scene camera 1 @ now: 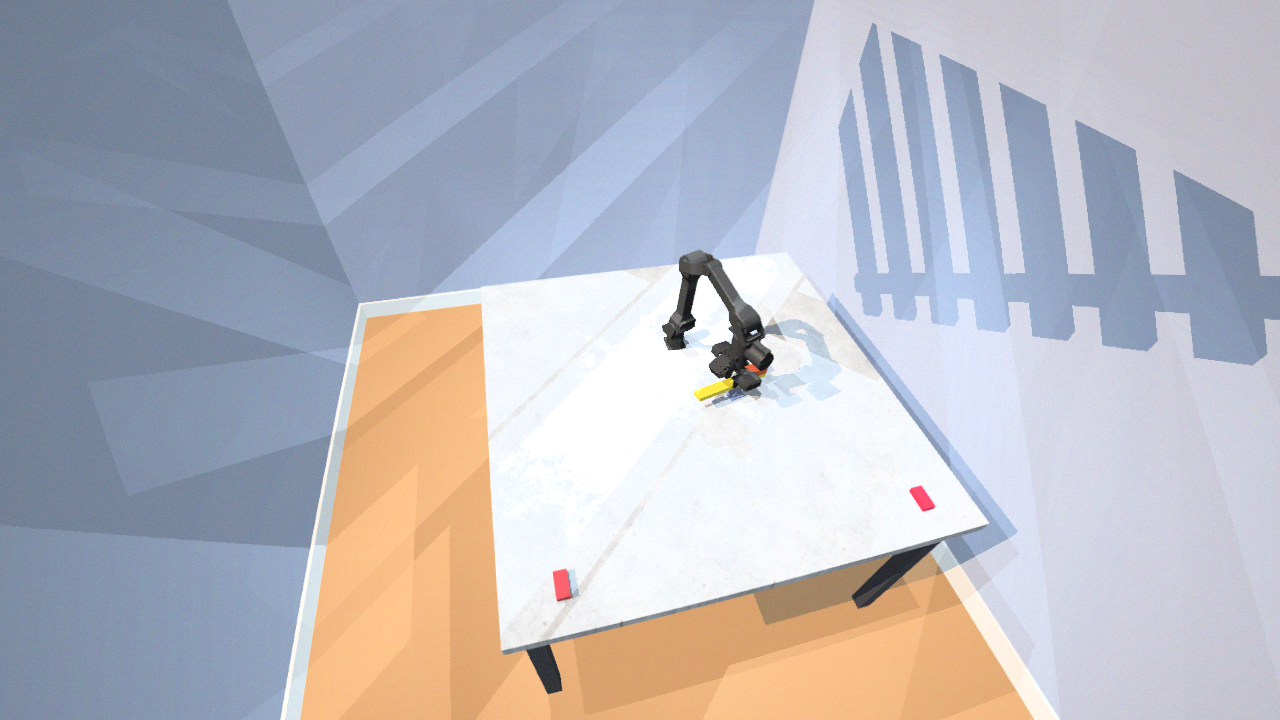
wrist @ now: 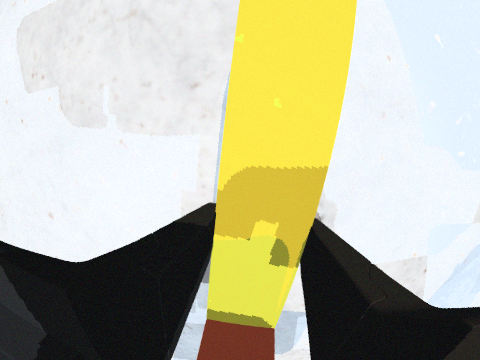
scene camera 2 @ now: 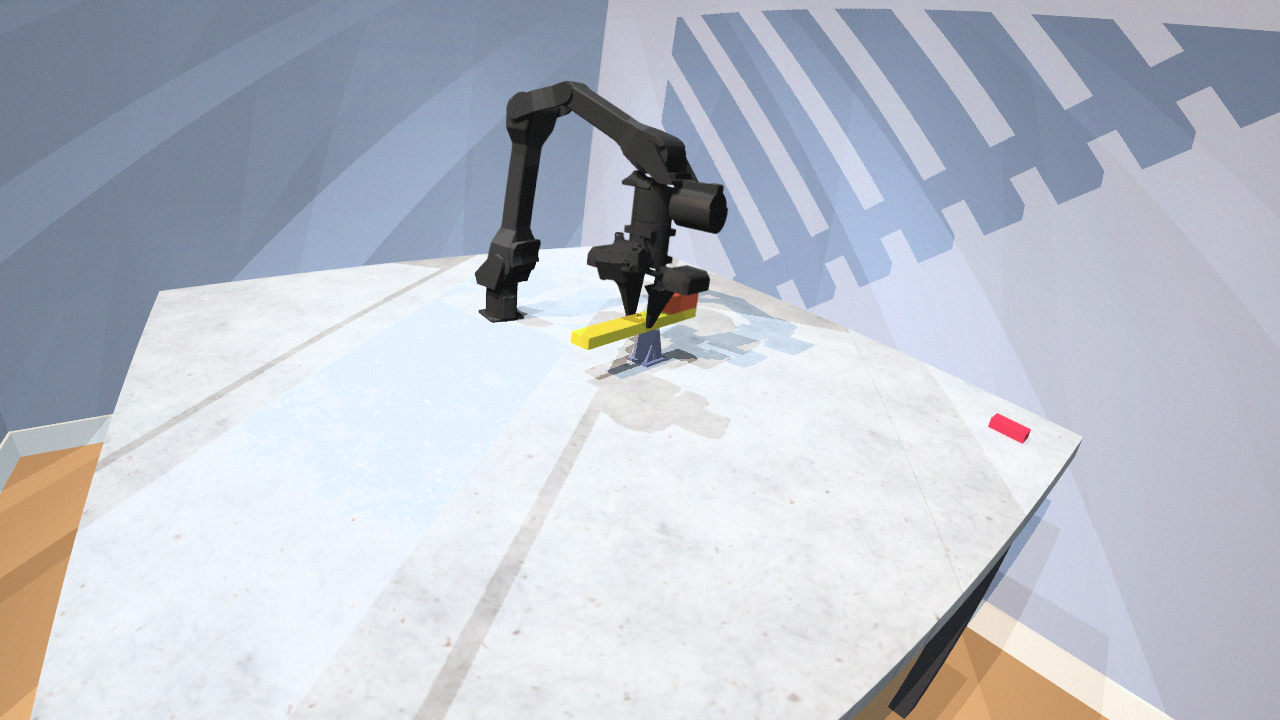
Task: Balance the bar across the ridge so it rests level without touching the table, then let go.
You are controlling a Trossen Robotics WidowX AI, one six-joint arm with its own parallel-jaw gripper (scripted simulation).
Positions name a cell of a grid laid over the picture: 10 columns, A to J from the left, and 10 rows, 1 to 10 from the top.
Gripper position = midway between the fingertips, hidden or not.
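The gripper appears in the wrist view (F7), in scene camera 2 (E5) and in scene camera 1 (F6).
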